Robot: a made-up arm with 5 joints. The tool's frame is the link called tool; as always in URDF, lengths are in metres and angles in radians.
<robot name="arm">
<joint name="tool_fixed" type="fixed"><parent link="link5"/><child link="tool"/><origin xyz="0 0 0" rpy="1.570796 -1.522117 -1.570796"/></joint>
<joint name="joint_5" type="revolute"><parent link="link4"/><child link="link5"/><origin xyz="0.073 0.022 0"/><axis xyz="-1 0 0"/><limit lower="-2.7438" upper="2.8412" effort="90" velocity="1.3"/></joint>
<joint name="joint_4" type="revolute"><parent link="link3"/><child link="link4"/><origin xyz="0.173 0 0.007"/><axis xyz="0 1 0"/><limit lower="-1.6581" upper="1.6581" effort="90" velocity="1"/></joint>
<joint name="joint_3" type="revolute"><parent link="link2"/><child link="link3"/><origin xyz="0.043 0 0.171"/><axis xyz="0 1 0"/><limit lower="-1.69" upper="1.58" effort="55" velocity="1.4"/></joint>
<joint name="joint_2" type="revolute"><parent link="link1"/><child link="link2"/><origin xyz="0.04 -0.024 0.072"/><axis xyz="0 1 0"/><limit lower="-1.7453" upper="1.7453" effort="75" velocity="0.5"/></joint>
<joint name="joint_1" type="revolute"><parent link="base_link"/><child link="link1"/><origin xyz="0.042 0 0.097"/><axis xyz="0 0 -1"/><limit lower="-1.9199" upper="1.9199" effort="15" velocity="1.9"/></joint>
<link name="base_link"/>
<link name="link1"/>
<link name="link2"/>
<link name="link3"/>
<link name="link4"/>
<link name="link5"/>
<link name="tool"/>
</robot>
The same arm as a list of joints. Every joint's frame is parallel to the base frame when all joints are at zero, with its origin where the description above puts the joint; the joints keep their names.
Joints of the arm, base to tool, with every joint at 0 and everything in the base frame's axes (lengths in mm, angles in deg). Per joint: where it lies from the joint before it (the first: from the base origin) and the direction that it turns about. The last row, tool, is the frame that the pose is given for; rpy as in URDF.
joint_1: offset 42.0 0.0 97.0 axis -z
joint_2: offset 40.0 -24.0 72.0 axis +y
joint_3: offset 43.0 0.0 171.0 axis +y
joint_4: offset 173.0 0.0 7.0 axis +y
joint_5: offset 73.0 22.0 0.0 axis -x
tool: offset 0.0 0.0 0.0 rpy 90.00 -87.21 -90.00
Joint limits (deg, base to tool): -110.00..110.00 -100.00..100.00 -96.83..90.53 -95.00..95.00 -157.21..162.79

